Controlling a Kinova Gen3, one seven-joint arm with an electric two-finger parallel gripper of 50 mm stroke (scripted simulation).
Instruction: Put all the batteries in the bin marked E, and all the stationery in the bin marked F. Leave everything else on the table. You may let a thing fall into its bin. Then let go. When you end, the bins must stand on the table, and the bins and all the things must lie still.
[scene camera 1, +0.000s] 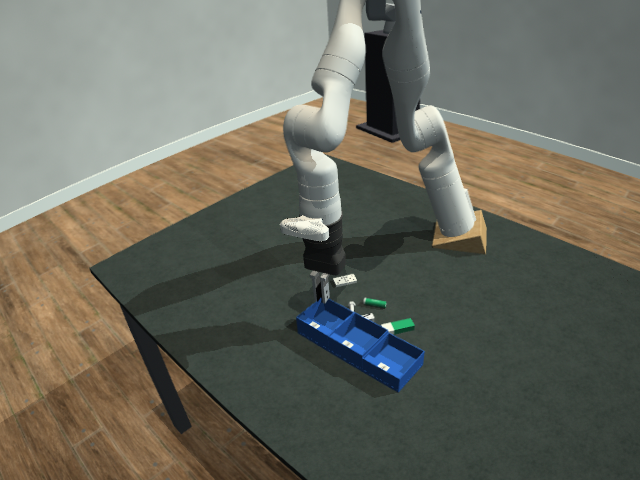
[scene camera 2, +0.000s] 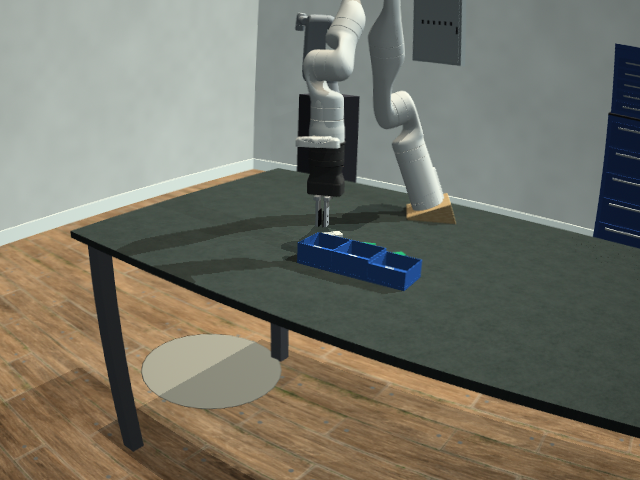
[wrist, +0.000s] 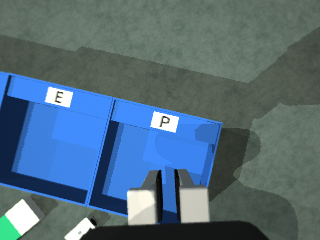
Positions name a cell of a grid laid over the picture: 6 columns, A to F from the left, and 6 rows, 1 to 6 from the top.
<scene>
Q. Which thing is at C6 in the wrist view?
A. My gripper.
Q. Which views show my gripper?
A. Scene camera 1, scene camera 2 and the wrist view: all of them.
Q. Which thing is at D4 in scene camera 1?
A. My gripper.
</scene>
